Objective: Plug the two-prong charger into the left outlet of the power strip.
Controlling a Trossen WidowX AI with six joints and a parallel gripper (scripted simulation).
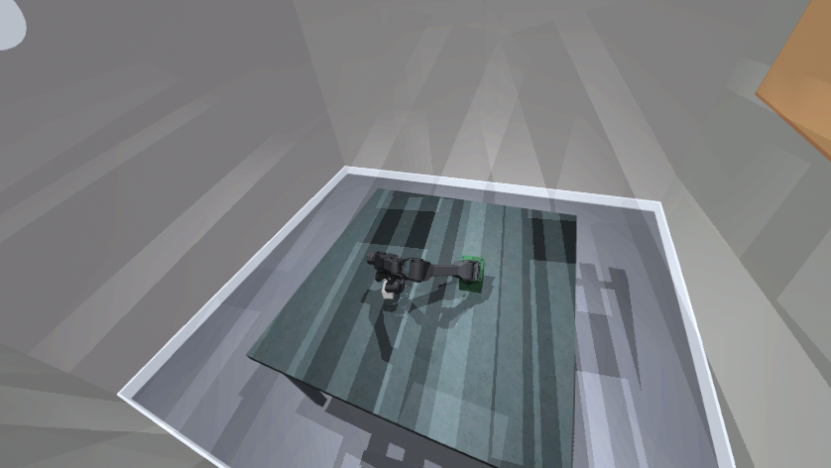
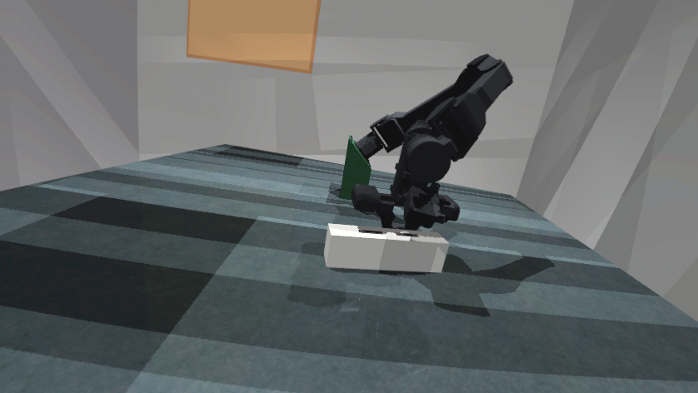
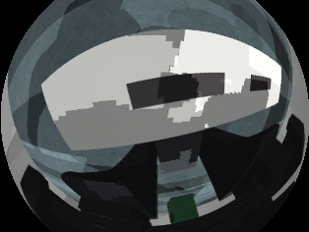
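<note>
Now: gripper tip 2 cm short of the charger and 1 cm below it.
</note>
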